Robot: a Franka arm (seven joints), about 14 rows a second.
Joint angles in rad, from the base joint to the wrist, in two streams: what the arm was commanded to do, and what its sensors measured. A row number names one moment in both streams.
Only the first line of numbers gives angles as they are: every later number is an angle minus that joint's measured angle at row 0.
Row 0, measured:
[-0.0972, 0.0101, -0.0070, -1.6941, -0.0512, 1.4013, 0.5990]
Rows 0 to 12, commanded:
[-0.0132, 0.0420, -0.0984, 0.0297, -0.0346, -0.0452, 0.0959]
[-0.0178, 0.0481, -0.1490, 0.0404, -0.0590, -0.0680, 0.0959]
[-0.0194, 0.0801, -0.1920, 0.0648, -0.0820, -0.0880, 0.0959]
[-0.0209, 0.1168, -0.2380, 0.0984, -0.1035, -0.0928, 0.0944]
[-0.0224, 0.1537, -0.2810, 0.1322, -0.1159, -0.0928, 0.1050]
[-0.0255, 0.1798, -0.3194, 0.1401, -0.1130, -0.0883, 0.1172]
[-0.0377, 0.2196, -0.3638, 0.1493, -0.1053, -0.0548, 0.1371]
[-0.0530, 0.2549, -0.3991, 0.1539, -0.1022, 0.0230, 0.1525]
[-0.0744, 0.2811, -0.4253, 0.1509, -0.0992, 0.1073, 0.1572]
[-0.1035, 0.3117, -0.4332, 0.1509, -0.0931, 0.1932, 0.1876]
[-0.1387, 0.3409, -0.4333, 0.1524, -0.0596, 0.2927, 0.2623]
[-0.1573, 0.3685, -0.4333, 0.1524, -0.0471, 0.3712, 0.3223]
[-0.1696, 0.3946, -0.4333, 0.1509, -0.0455, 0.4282, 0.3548]
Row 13, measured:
[-0.1513, 0.3308, -0.4304, 0.1025, -0.0716, 0.3604, 0.2531]
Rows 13 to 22, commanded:
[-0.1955, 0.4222, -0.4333, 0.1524, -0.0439, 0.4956, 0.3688]
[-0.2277, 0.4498, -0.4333, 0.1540, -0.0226, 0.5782, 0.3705]
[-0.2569, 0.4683, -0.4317, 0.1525, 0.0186, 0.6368, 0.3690]
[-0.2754, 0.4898, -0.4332, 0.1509, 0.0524, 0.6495, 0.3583]
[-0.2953, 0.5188, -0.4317, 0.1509, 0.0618, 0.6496, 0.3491]
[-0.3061, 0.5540, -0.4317, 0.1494, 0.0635, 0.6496, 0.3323]
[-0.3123, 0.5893, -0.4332, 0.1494, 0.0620, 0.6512, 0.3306]
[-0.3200, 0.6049, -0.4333, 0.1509, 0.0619, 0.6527, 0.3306]
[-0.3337, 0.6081, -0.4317, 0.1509, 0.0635, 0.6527, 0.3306]
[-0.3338, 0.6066, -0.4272, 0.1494, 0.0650, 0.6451, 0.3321]
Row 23, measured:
[-0.3219, 0.5882, -0.4320, 0.1116, 0.0431, 0.6558, 0.3262]
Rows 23 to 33, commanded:
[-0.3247, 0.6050, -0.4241, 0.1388, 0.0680, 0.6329, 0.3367]
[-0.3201, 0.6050, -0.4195, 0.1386, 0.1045, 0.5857, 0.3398]
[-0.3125, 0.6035, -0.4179, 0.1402, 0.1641, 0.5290, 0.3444]
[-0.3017, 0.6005, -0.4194, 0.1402, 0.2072, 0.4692, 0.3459]
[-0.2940, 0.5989, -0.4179, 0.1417, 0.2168, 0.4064, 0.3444]
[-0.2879, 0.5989, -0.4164, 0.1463, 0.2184, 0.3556, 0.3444]
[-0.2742, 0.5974, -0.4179, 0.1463, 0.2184, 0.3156, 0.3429]
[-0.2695, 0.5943, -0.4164, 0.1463, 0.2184, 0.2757, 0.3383]
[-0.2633, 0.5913, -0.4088, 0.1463, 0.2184, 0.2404, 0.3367]
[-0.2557, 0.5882, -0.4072, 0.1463, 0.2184, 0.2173, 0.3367]
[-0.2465, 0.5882, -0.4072, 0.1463, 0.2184, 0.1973, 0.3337]
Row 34, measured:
[-0.2700, 0.6052, -0.4126, 0.1586, 0.1914, 0.2787, 0.3328]
